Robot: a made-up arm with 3 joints. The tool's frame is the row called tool.
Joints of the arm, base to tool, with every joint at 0 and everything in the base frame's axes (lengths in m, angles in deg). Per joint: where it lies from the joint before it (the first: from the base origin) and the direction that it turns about. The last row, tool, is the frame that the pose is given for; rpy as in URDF.
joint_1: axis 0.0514 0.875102 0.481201 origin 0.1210 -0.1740 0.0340
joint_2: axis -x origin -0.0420 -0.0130 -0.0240
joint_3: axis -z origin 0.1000 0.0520 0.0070
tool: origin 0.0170 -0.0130 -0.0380 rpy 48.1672 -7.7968 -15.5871
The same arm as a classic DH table. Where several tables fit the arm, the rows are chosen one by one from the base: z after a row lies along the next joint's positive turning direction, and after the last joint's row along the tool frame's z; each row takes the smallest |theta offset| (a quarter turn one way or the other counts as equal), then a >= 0, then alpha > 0; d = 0 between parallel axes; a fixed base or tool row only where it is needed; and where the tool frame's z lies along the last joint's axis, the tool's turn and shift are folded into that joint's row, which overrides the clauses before.
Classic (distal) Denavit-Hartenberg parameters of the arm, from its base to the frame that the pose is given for. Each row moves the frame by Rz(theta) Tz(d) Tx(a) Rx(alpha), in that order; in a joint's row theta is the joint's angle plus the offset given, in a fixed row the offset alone. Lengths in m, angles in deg.
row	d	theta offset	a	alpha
base (fixed)	0.1255	-3.36	0.131	-61.24
joint_1	-0.213	-88.38	-0.0148	92.95
joint_2	-0.0592	-61.19	-0.052	90
joint_3	0.0358	-67.49	0.0207	-131.36
tool (fixed)	0.0073	10.41	0	0

